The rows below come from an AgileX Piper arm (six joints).
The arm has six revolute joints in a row. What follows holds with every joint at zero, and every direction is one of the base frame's.
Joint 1 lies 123.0 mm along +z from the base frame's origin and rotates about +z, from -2.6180 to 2.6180 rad.
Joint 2 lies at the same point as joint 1 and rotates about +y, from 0.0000 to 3.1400 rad.
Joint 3 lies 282.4 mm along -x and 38.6 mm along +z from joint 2 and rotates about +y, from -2.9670 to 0.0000 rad.
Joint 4 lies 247.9 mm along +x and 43.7 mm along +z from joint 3 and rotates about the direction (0.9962, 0, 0.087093), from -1.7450 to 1.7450 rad.
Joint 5 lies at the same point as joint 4 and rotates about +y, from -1.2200 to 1.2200 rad.
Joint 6 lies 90.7 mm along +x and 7.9 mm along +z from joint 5 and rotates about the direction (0.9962, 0, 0.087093), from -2.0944 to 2.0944 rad.
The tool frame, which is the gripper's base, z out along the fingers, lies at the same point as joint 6; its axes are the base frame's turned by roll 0.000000, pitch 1.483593 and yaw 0.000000 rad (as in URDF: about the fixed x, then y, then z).
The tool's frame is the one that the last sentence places.
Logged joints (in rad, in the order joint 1, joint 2, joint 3, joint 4, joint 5, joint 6), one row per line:
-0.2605, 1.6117, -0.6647, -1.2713, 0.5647, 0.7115
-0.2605, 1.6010, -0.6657, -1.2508, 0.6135, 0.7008
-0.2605, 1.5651, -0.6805, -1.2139, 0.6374, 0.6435
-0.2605, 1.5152, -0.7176, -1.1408, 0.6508, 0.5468
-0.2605, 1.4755, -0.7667, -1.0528, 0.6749, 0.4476
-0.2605, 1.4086, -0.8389, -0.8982, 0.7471, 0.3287
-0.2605, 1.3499, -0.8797, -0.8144, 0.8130, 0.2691
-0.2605, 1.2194, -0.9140, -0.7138, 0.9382, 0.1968
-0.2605, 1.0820, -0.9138, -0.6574, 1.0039, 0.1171
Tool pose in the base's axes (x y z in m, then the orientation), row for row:
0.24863, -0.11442, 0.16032, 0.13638, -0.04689, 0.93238, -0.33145
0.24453, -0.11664, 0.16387, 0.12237, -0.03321, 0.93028, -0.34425
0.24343, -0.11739, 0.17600, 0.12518, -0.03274, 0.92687, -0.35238
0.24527, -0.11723, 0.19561, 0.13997, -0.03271, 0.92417, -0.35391
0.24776, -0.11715, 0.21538, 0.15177, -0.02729, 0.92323, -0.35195
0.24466, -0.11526, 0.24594, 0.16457, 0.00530, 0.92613, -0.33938
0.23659, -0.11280, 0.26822, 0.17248, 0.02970, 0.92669, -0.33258
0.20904, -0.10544, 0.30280, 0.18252, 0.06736, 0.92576, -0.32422
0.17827, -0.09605, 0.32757, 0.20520, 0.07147, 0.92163, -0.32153
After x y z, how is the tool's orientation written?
As a quaternion, w x y z.
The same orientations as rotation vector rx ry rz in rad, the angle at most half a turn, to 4 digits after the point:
-0.1357, 2.6993, -0.9596
-0.0969, 2.7147, -1.0046
-0.0954, 2.7004, -1.0267
-0.0945, 2.6701, -1.0225
-0.0783, 2.6498, -1.0101
0.0151, 2.6393, -0.9672
0.0843, 2.6294, -0.9437
0.1901, 2.6124, -0.9149
0.1992, 2.5691, -0.8963

